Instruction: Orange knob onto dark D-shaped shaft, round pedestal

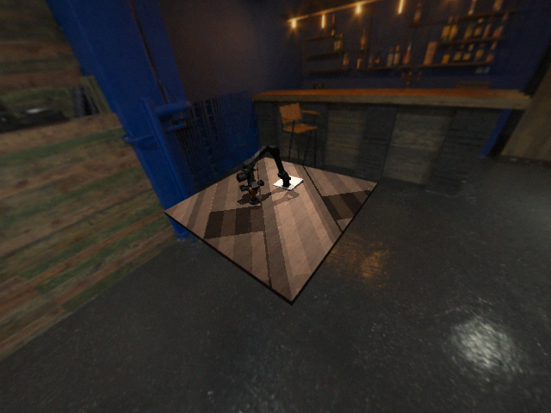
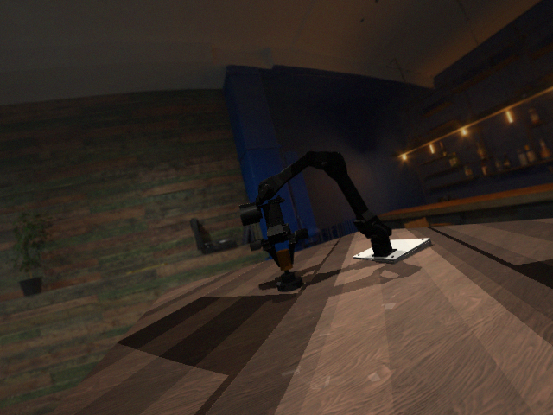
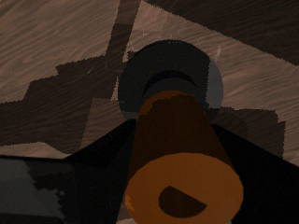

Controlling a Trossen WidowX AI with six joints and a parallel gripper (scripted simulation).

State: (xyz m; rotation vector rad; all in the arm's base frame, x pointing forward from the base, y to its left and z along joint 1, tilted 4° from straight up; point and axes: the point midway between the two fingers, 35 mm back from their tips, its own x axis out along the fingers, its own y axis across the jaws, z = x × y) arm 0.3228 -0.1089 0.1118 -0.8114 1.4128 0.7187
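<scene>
The orange knob lies 20 mm above my gripper tip. Also, from my gripper tip: dark round pedestal 40 mm below.
</scene>
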